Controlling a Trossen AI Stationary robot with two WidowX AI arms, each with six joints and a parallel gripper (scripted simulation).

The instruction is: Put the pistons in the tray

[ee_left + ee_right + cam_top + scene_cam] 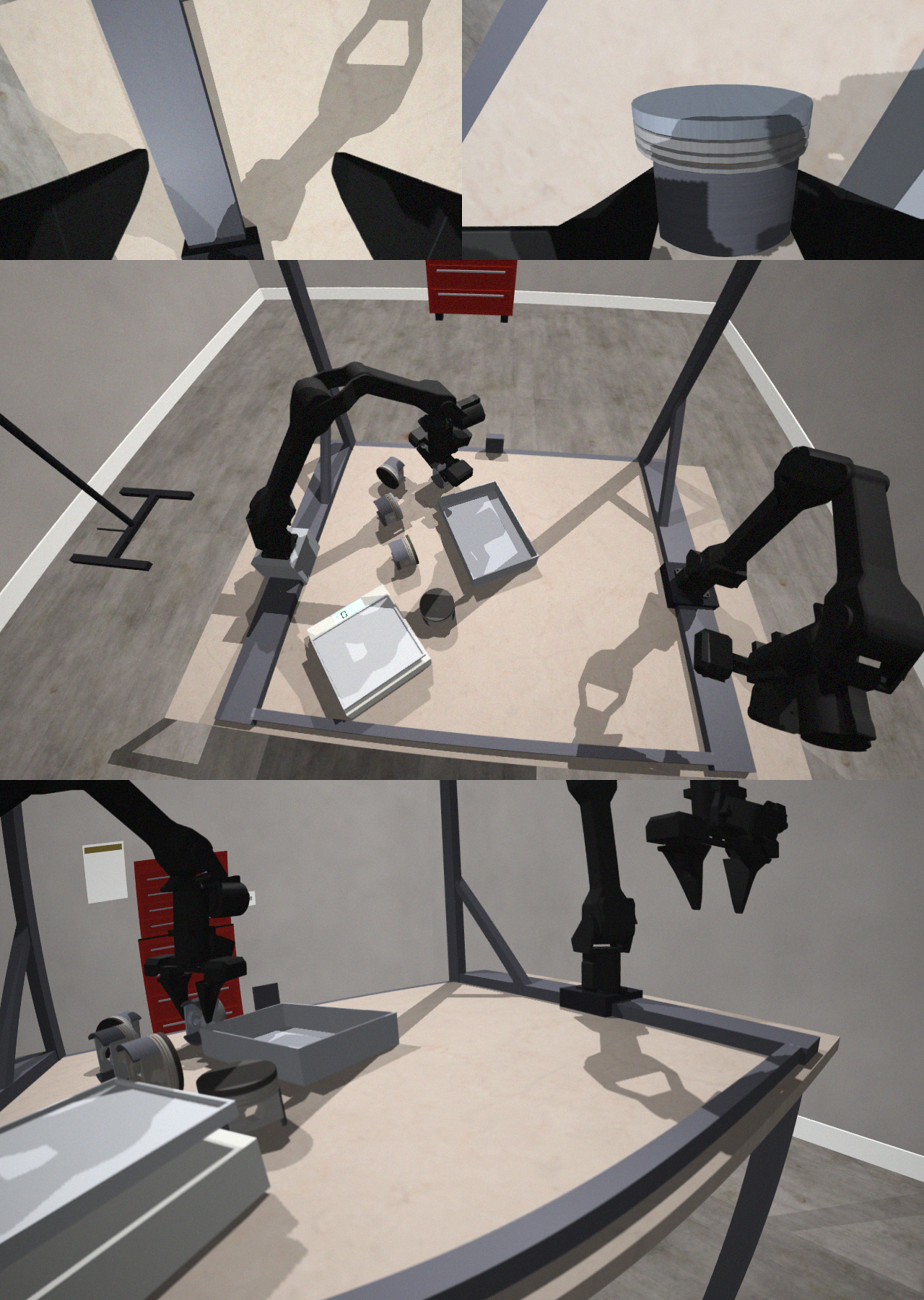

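Now: the scale pan 460 mm ahead of my right hand, 90 mm to the right of it and 20 mm below it. Round my right hand: scale 460 mm ahead, 90 mm to the right, 30 mm below; then steel parts tray 150 mm ahead, 130 mm to the left, 60 mm below.
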